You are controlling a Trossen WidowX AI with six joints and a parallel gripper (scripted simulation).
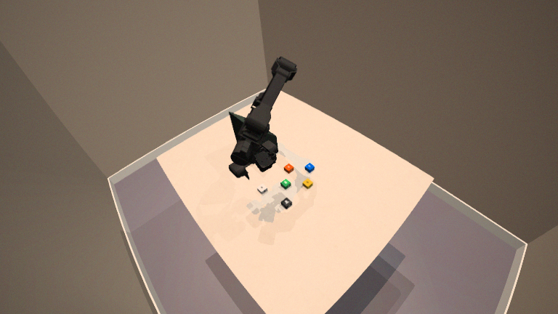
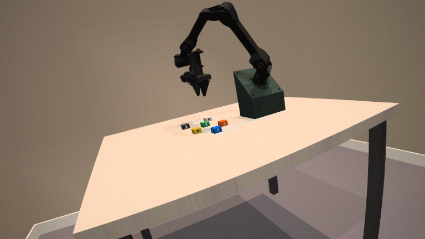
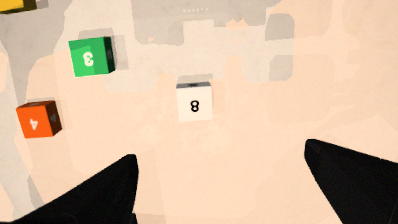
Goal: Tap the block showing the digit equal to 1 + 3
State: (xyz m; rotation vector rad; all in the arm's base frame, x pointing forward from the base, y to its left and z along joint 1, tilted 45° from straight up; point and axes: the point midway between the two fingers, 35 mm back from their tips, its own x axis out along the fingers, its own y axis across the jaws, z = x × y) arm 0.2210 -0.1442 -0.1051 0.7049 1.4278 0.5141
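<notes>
Now: the orange block 170 mm to the left of my gripper tip and 120 mm below it. The rest, counted from my gripper tip: white block: 10 mm behind, 10 mm to the left, 120 mm below; green block: 50 mm ahead, 90 mm to the left, 120 mm below; black block: 120 mm ahead, 30 mm to the left, 120 mm below.
</notes>
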